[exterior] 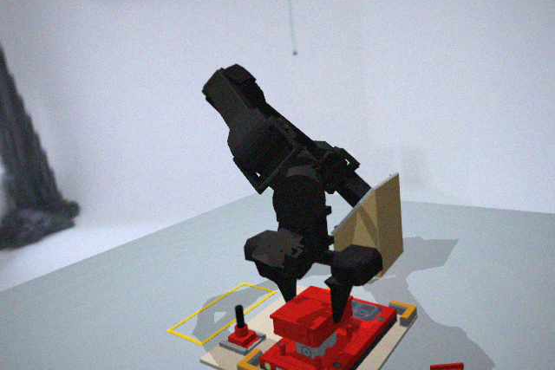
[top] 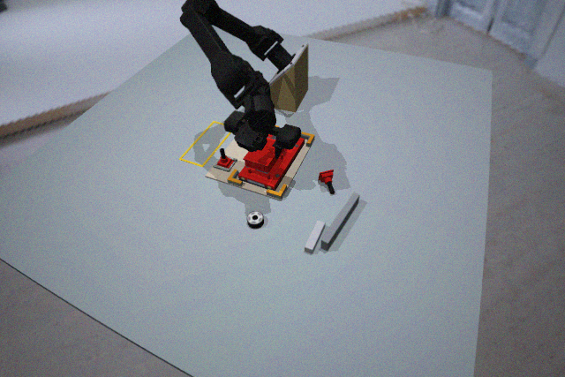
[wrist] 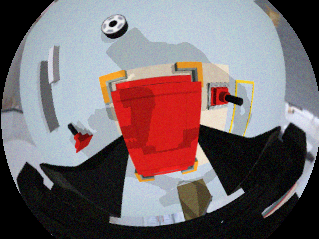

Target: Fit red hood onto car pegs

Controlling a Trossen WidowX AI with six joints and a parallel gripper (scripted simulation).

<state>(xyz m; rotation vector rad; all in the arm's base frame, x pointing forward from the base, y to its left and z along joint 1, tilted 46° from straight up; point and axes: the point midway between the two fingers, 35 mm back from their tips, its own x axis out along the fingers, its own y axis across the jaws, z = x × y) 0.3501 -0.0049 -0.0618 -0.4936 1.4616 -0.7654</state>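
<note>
Now: the grey engine block 5 cm below my gripper tip. The rest, counted from my gripper tip: black-and-white wheel: 16 cm ahead, 3 cm to the left, 6 cm below; red hood: 1 cm above.
</note>
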